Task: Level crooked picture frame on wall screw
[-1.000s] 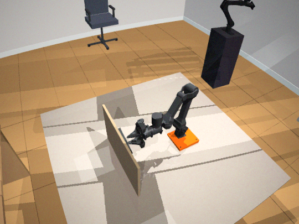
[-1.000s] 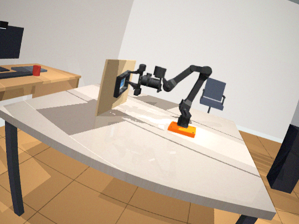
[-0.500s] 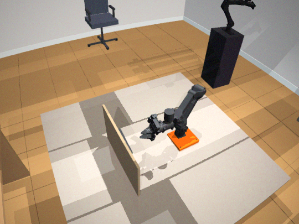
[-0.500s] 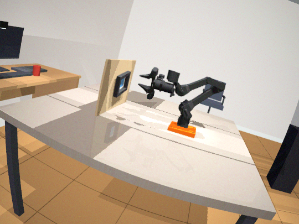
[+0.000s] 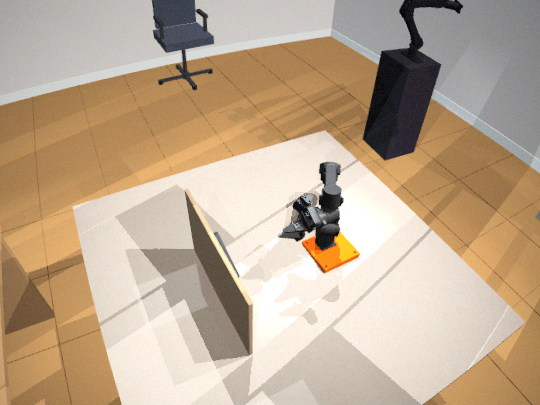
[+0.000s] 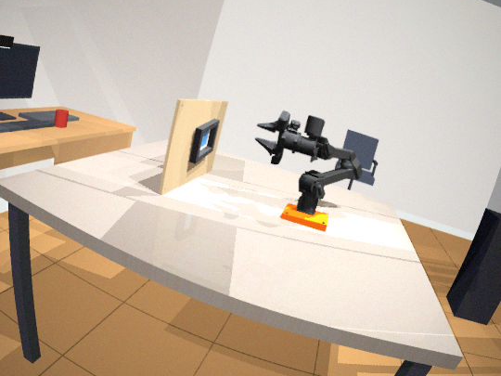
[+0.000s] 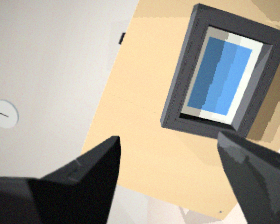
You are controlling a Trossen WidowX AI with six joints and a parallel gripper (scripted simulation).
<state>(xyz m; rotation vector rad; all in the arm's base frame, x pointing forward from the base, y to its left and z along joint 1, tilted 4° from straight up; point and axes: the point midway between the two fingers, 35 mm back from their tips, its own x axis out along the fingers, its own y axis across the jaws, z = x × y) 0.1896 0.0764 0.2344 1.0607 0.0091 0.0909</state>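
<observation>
My gripper tip is now 19 cm short of the picture frame, 2 cm to the left of it and 8 cm above it. Round my gripper tip: wall board 20 cm ahead, 1 cm to the right, 9 cm below.
</observation>
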